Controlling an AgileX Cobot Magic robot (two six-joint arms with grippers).
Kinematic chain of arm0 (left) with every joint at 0, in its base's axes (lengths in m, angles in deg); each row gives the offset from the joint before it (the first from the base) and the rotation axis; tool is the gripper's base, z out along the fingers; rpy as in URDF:
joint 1: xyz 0 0 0.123 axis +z
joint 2: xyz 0 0 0 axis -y
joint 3: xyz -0.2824 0 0.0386 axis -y
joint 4: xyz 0.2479 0 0.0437 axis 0.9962 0 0.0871
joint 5: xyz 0 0 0 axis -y
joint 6: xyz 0.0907 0 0.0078 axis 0.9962 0 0.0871
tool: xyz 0 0 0 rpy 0 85 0
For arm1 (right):
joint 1: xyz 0 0 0.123 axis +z
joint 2: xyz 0 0 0 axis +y
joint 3: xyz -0.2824 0 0.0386 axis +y
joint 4: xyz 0.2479 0 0.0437 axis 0.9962 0 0.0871
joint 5: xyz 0 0 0 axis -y
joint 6: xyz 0.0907 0 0.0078 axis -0.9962 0 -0.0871
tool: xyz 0 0 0 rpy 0 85 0
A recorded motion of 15 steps. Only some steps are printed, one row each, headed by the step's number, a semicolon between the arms.
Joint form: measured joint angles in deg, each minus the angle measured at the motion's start. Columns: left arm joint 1, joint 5, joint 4, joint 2, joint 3, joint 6; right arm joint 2, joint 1, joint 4, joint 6, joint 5, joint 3.
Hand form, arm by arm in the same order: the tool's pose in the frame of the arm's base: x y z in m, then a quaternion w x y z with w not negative. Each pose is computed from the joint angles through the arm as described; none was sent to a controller.
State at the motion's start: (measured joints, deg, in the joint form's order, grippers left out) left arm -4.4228 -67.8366 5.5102 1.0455 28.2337 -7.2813; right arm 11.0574 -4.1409 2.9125 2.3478 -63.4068 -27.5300
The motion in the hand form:
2: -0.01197 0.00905 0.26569 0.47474 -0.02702 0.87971 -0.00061; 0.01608 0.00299 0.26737 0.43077 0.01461 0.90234 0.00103
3: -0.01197 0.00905 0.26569 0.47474 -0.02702 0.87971 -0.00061; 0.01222 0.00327 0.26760 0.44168 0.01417 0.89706 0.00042
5: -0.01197 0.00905 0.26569 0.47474 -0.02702 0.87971 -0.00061; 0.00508 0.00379 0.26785 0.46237 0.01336 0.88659 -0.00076
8: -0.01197 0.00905 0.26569 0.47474 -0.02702 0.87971 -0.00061; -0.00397 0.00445 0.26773 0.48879 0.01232 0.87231 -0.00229
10: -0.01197 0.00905 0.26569 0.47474 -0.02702 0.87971 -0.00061; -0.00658 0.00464 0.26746 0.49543 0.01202 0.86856 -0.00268
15: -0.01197 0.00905 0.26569 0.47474 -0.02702 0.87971 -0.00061; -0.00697 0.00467 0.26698 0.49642 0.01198 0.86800 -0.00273
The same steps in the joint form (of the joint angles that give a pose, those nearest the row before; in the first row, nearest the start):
2: 0.00 0.00 0.00 0.00 0.00 0.00; -2.92 0.00 0.00 0.00 -0.03 0.00
3: 0.00 0.00 0.00 0.00 0.00 0.00; -4.41 0.00 0.00 0.00 -0.13 0.00
5: 0.00 0.00 0.00 0.00 0.00 0.00; -7.20 0.00 0.00 0.00 -0.25 0.00
8: 0.00 0.00 0.00 0.00 0.00 0.00; -10.75 0.00 0.00 0.00 -0.36 0.00
10: 0.00 0.00 0.00 0.00 0.00 0.00; -11.75 0.00 0.00 0.00 -0.48 0.00
15: 0.00 0.00 0.00 0.00 0.00 0.00; -11.97 0.00 0.00 0.00 -0.48 0.09

